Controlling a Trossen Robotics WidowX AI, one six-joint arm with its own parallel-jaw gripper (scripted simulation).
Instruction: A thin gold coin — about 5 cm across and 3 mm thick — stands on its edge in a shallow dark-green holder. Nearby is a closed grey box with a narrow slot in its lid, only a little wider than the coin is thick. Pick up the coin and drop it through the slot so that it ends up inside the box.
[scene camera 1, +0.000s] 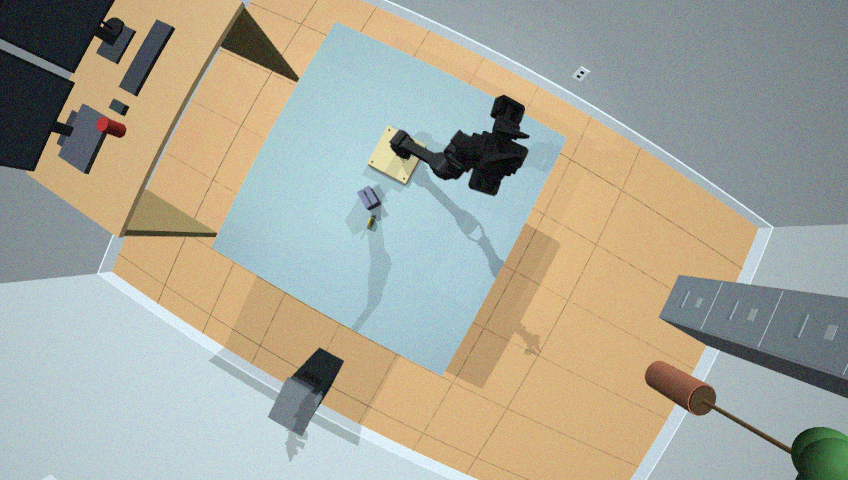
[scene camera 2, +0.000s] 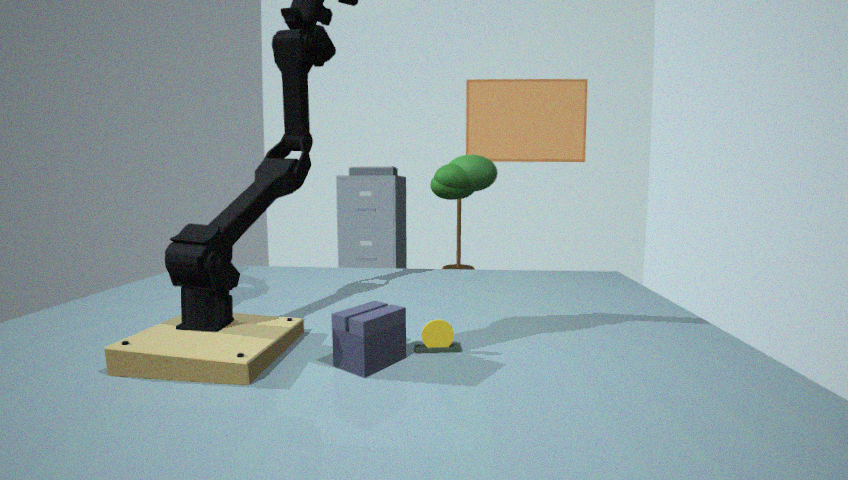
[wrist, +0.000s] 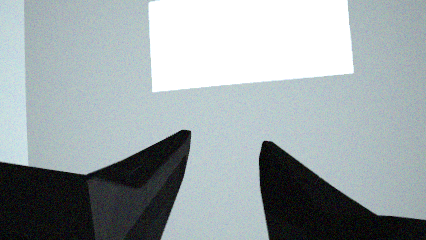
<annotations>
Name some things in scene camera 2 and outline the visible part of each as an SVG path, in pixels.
A gold coin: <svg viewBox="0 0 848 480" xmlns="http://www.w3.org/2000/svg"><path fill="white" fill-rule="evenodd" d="M429 322L422 331L422 341L427 347L449 347L454 339L454 331L451 325L443 320Z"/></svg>
</annotations>
